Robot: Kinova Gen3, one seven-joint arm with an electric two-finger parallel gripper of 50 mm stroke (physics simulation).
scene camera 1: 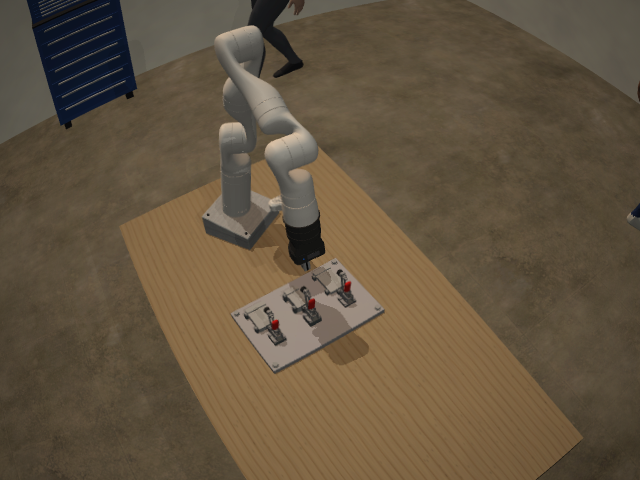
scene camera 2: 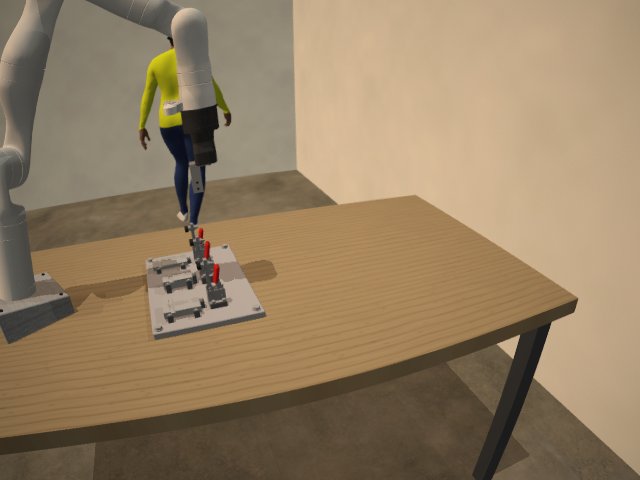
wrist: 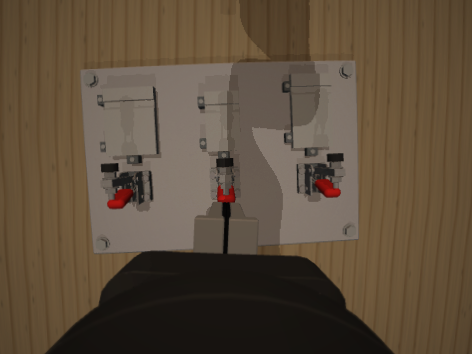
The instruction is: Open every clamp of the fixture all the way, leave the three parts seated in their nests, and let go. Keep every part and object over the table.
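Places are measured from the arm's base along level axes (x back, y right, z up), in millimetres.
Pixels of known places: gripper, between the fingertips: (scene camera 1: 305, 267) (scene camera 2: 198, 191) (wrist: 225, 220); arm's base, origin of its link: (scene camera 1: 236, 206) (scene camera 2: 17, 292).
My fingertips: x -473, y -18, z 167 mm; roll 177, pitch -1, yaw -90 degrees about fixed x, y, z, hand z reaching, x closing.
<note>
Ahead of a thing's pixels: the offset from my fingertips to its middle. "*": to the spot under its first point. Level surfaces: height alone.
The fixture plate @[* dz -214, dx -70, dy +89 mm] (scene camera 1: 294, 352) (scene camera 2: 238, 305) (wrist: 172, 225) bears three clamps. The left clamp @[* dz -136, dx -19, dy +108 mm] (scene camera 1: 275, 324) (scene camera 2: 216, 273) (wrist: 120, 197), middle clamp @[* dz -132, dx -9, dy +1 mm] (scene camera 1: 311, 304) (scene camera 2: 206, 250) (wrist: 226, 196) and right clamp @[* dz -138, dx +1, dy -108 mm] (scene camera 1: 347, 286) (scene camera 2: 200, 234) (wrist: 328, 188) have red handles upright and black-tipped arms raised off the parts. The left part @[dz -201, dx +71, dy +115 mm] (scene camera 1: 262, 320) (scene camera 2: 183, 308) (wrist: 130, 127), middle part @[dz -199, dx +77, dy +5 mm] (scene camera 1: 298, 302) (scene camera 2: 178, 281) (wrist: 217, 127) and right part @[dz -204, dx +97, dy -103 mm] (scene camera 1: 333, 285) (scene camera 2: 171, 265) (wrist: 305, 117) lie flat in their nests. My gripper (scene camera 1: 307, 266) (scene camera 2: 197, 191) (wrist: 225, 220) is shut, empty, above the plate, apart from the clamps.
The wooden table @[dz -230 mm] (scene camera 1: 413, 372) (scene camera 2: 387, 268) (wrist: 415, 175) carries the plate and the arm's base (scene camera 1: 248, 227) (scene camera 2: 38, 310). A person (scene camera 2: 168, 93) stands beyond the table. A blue tool cabinet (scene camera 1: 85, 62) stands at the back left in scene camera 1.
</note>
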